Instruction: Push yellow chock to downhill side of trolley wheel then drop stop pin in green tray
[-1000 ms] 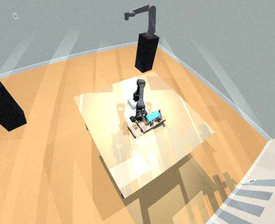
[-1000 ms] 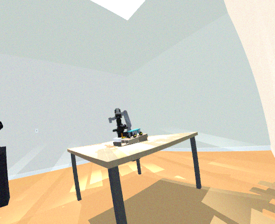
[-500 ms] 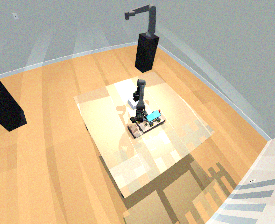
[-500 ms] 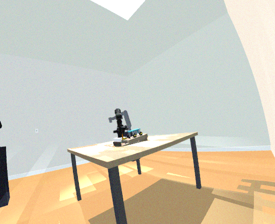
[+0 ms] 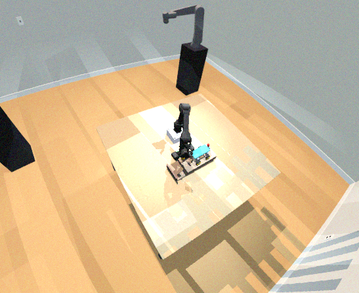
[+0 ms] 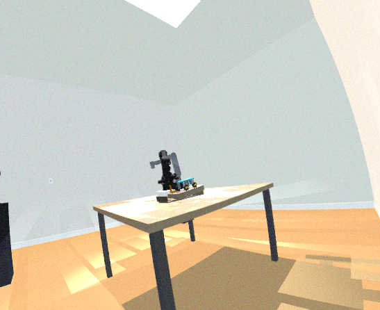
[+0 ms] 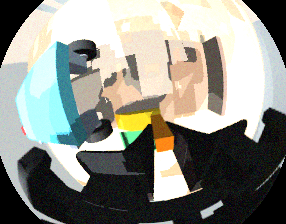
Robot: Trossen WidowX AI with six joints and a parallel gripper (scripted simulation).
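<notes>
The yellow chock lies 2 cm to the left of my gripper tip and 1 cm below it. The rest, counted from my gripper tip: wooden ramp 7 cm ahead, 12 cm to the left, 4 cm below; then green tray 7 cm behind, 3 cm to the left, 10 cm below; then low step 5 cm ahead, 8 cm to the right, 9 cm below.
</notes>
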